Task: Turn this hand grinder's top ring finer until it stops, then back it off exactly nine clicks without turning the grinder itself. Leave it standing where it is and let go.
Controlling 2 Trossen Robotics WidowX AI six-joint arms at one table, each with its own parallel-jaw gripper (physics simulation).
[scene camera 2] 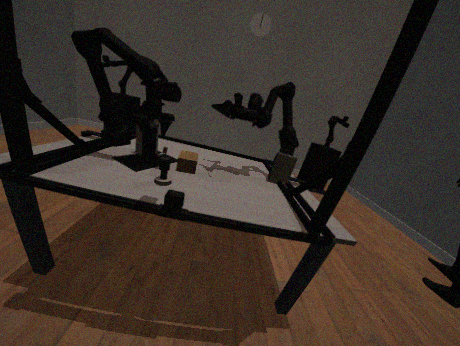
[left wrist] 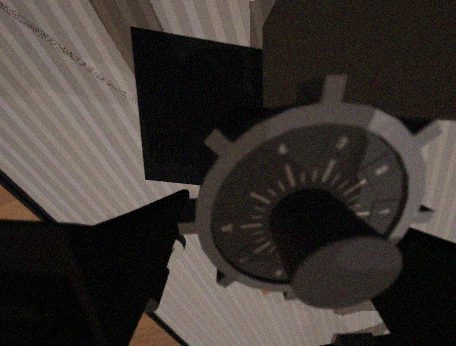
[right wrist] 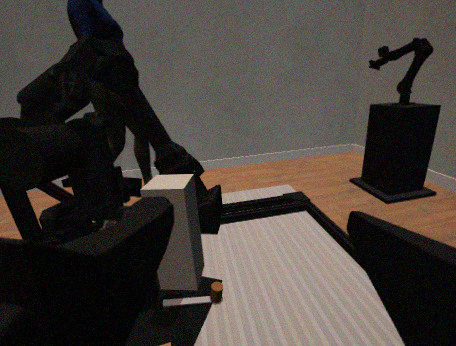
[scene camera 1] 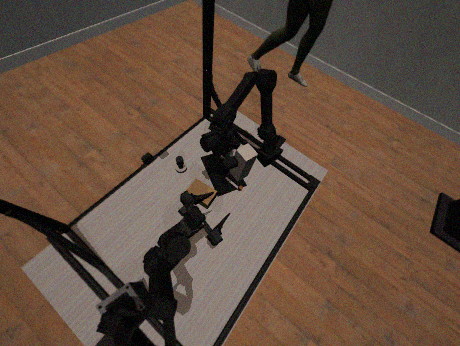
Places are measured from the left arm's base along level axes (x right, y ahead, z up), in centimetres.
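Pixels of known places: left gripper, fingertip midpoint: [scene camera 2: 154, 138] [scene camera 1: 219, 162]; right gripper, fingertip midpoint: [scene camera 2: 214, 107] [right wrist: 261, 216] [scene camera 1: 221, 202]; left arm's base, origin of the base link: [scene camera 2: 115, 128] [right wrist: 200, 199] [scene camera 1: 269, 149]; right arm's base, origin of the base link: [scene camera 2: 285, 157] [scene camera 1: 121, 307].
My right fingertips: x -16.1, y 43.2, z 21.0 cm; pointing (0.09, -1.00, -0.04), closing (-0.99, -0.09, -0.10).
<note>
For each thing: its middle in the pictures, then the offset to it from my right fingertips. "*": a spot on its surface instead.
- black mat, body centre: [left wrist: 243, 130] [right wrist: 144, 300] [scene camera 2: 148, 159] [scene camera 1: 223, 171] dx +21.0, dy -17.5, dz -28.2 cm
- dark dial face, surface spot: [left wrist: 261, 202] * dx +22.2, dy -18.7, dz -12.3 cm
- grey knob, surface spot: [left wrist: 347, 271] * dx +21.0, dy -18.3, dz -10.6 cm
- tall grey block, body centre: [left wrist: 391, 18] [right wrist: 176, 232] [scene camera 1: 242, 163] [scene camera 2: 147, 132] dx +15.4, dy -24.0, dz -18.1 cm
- tan box, body centre: [scene camera 2: 188, 161] [scene camera 1: 201, 193] dx +15.0, dy -1.1, dz -25.3 cm
The hand grinder stands on a black mat [scene camera 1: 213, 173] [left wrist: 192, 103] at the far end of the table. In the left wrist view its grey top ring [left wrist: 216, 178] with small tabs surrounds a dark dial face [left wrist: 261, 202] with pale tick marks, and a grey knob [left wrist: 347, 271] sits in the middle. Its crank with an orange knob [scene camera 1: 240, 187] [right wrist: 216, 292] lies low beside it. My left gripper [scene camera 1: 228, 159] [scene camera 2: 154, 132] is open, straddling the ring from above without touching it. My right gripper [scene camera 1: 215, 207] [scene camera 2: 218, 107] is open and empty, raised over mid-table, away from the grinder.
A tall grey block [scene camera 1: 246, 152] [right wrist: 178, 233] stands right behind the grinder. A tan box [scene camera 1: 199, 187] [scene camera 2: 187, 161] lies in front of the mat. A small dark cylinder on a white disc [scene camera 1: 180, 163] [scene camera 2: 163, 169] stands nearby. A person [scene camera 1: 297, 34] walks past the table.
</note>
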